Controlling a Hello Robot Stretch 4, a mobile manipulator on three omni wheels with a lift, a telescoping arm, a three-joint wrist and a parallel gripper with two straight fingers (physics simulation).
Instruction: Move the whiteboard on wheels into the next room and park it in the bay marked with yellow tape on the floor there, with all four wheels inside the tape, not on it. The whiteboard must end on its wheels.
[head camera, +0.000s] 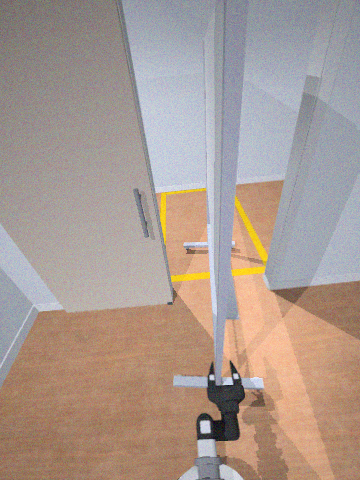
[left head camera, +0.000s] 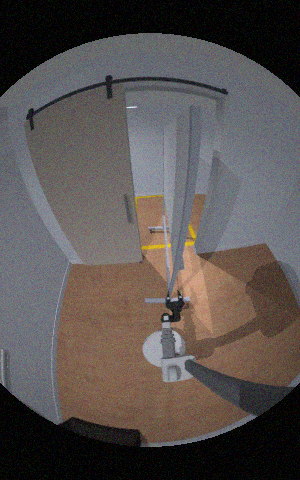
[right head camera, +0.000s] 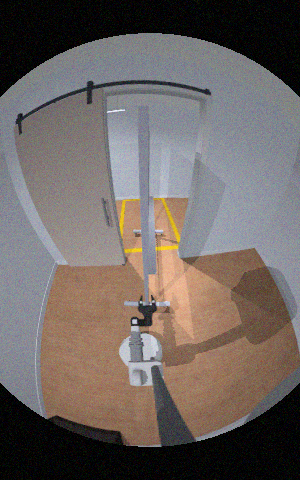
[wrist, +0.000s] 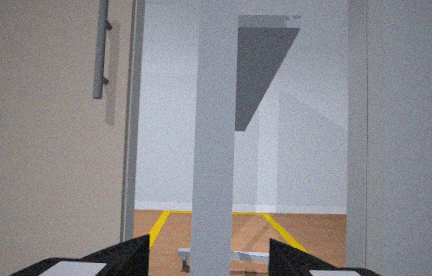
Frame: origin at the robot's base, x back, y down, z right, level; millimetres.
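Where they show: gripper, fingertip midpoint: (head camera: 221, 361) (left head camera: 172, 290) (right head camera: 146, 294) (wrist: 209, 258).
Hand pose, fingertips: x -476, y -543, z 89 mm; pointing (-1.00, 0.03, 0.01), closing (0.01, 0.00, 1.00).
After its pixels a point has its place.
The whiteboard (head camera: 227, 150) {x -520, y -1390, z 85 mm} (left head camera: 185, 190) {x -532, y -1326, z 75 mm} (right head camera: 144, 175) {x -519, y -1400, z 95 mm} (wrist: 215, 125) {x -519, y -625, z 91 mm} stands upright, nearly edge-on, through the doorway. Its far foot (head camera: 195, 245) {x -1790, y -66, z 50 mm} (left head camera: 155, 228) {x -1783, y -59, z 59 mm} (right head camera: 140, 232) {x -520, y -1150, z 79 mm} (wrist: 250, 256) {x -1764, y -67, z 310 mm} is beyond the front line of the yellow tape (head camera: 190, 276) {x -1458, y 27, z -25 mm} (left head camera: 155, 247) {x -1431, y 31, z 28 mm} (right head camera: 167, 248) {x -1447, y 32, z 488 mm}, between the side lines. Its near foot (head camera: 187, 381) {x -555, y -72, z -84 mm} (left head camera: 154, 300) {x -548, y -73, z -53 mm} (right head camera: 131, 303) {x -551, y -72, z -78 mm} is on the near side of the doorway. My gripper (head camera: 222, 364) {x -476, y -543, z 89 mm} (left head camera: 174, 294) {x -476, y -543, z 89 mm} (right head camera: 146, 297) {x -476, y -543, z 89 mm} (wrist: 209, 258) {x -476, y -543, z 89 mm} is open, its fingers on either side of the near upright, with a gap at each side in the wrist view. Most wheels are hidden or too small to tell.
A sliding door (head camera: 90, 175) {x -1161, y -1132, z -478 mm} (left head camera: 80, 185) {x -1156, y -1188, z -649 mm} (right head camera: 65, 185) {x -1157, y -1214, z -604 mm} (wrist: 55, 150) {x -1164, y -592, z -398 mm} with a bar handle (head camera: 141, 212) {x -1100, y -924, z -249 mm} hangs left of the opening. The right door jamb (wrist: 357, 125) {x -1304, y -722, z 623 mm} bounds the other side. A dark low object (left head camera: 100, 432) (right head camera: 85, 430) lies behind my base.
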